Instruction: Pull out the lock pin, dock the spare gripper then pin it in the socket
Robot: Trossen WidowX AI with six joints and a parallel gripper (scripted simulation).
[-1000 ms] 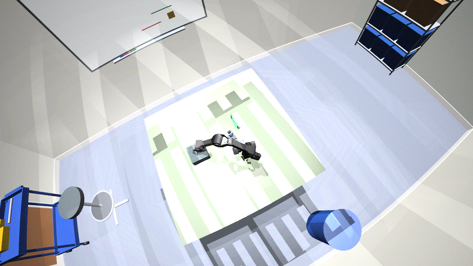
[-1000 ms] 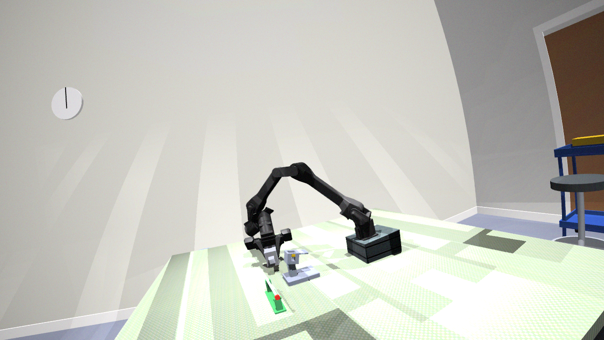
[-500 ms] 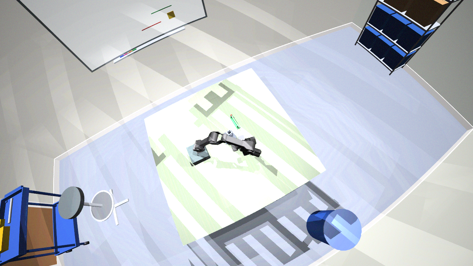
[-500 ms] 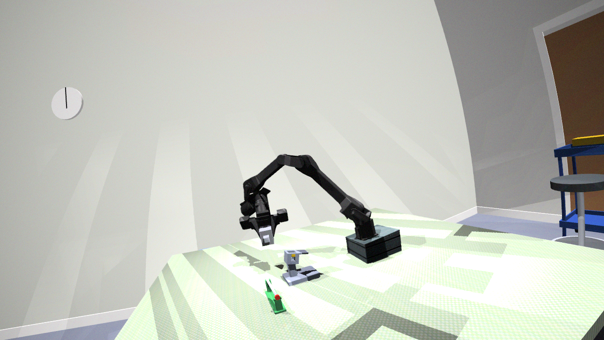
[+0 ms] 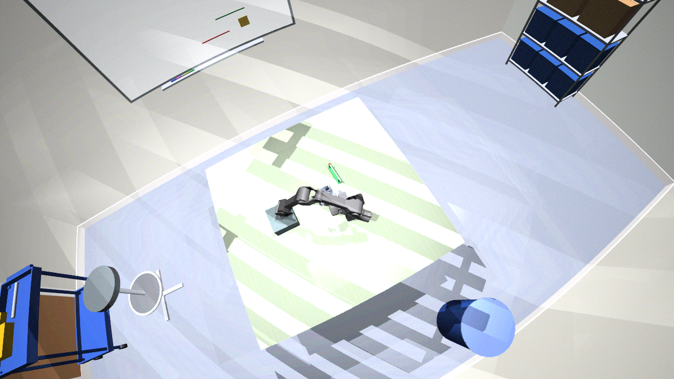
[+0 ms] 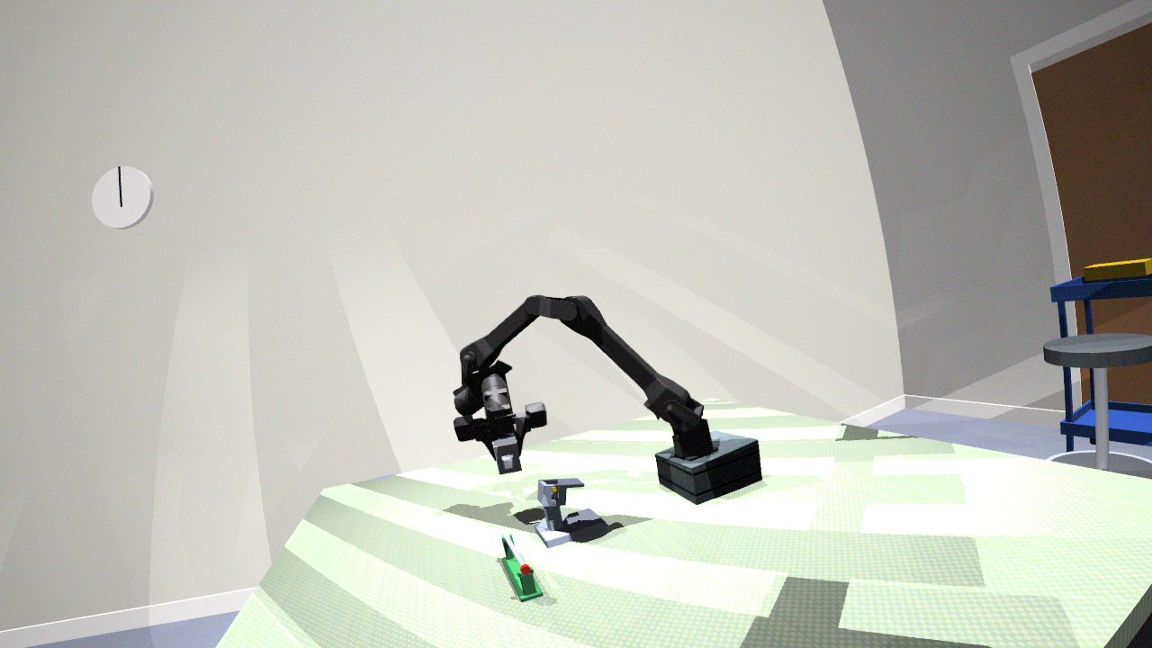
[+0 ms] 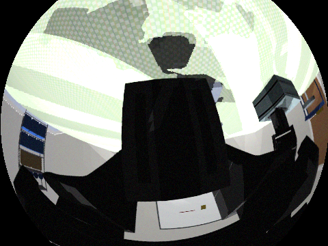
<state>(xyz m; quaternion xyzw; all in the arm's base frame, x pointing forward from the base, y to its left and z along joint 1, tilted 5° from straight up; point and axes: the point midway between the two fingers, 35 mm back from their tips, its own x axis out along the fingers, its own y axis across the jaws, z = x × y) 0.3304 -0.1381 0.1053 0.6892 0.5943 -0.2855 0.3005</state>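
Now: gripper tip 6 cm past the grey mount, 13 cm to the right of it and 8 cm above it. From my gripper tip the other things lie so: spare gripper 1 cm to the left, 1 cm above; then green rest 5 cm ahead, 23 cm to the left, 10 cm below.
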